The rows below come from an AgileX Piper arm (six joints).
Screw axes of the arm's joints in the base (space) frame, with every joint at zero. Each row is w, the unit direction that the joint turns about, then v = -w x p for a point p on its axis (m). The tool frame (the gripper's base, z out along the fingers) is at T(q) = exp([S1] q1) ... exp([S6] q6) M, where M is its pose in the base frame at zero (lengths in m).
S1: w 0 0 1 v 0.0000 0.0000 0.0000
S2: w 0 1 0 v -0.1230 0.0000 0.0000
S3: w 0 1 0 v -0.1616 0.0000 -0.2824
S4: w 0.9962 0 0.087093 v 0.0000 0.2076 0.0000
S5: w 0 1 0 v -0.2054 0.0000 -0.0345
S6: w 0.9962 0 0.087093 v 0.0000 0.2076 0.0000
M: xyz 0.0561 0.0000 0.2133 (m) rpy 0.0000 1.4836 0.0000 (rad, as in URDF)
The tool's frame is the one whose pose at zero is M.
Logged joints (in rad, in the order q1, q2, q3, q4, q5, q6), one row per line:
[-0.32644, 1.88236, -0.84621, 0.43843, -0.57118, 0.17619]
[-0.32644, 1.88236, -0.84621, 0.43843, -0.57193, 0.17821]
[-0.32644, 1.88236, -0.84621, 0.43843, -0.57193, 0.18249]
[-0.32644, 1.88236, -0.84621, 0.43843, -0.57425, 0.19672]
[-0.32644, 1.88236, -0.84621, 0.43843, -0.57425, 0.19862]
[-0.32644, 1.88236, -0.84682, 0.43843, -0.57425, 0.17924]
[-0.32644, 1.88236, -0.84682, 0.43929, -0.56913, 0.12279]
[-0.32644, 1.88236, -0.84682, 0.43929, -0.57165, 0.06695]
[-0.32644, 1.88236, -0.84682, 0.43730, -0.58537, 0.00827]
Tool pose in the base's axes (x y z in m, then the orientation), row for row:
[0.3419, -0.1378, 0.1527, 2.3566, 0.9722, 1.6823]
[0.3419, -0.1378, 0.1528, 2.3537, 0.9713, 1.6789]
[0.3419, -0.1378, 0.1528, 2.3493, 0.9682, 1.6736]
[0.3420, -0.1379, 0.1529, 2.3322, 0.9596, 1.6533]
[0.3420, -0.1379, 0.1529, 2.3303, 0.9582, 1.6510]
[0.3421, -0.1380, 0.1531, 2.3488, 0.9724, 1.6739]
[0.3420, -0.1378, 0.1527, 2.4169, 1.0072, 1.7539]
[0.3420, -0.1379, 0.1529, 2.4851, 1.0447, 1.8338]
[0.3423, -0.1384, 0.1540, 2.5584, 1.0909, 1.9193]
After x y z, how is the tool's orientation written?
As angles about the fixed x, y, z axes (roll, pitch, yaw), in radians.
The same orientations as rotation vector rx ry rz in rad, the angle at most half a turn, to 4 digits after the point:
[0.9749, 1.7254, -0.0845]
[0.9764, 1.7237, -0.0835]
[0.9800, 1.7216, -0.0806]
[0.9914, 1.7123, -0.0721]
[0.9930, 1.7113, -0.0708]
[0.9763, 1.7205, -0.0833]
[0.9302, 1.7527, -0.1183]
[0.8810, 1.7768, -0.1554]
[0.8237, 1.7914, -0.1986]

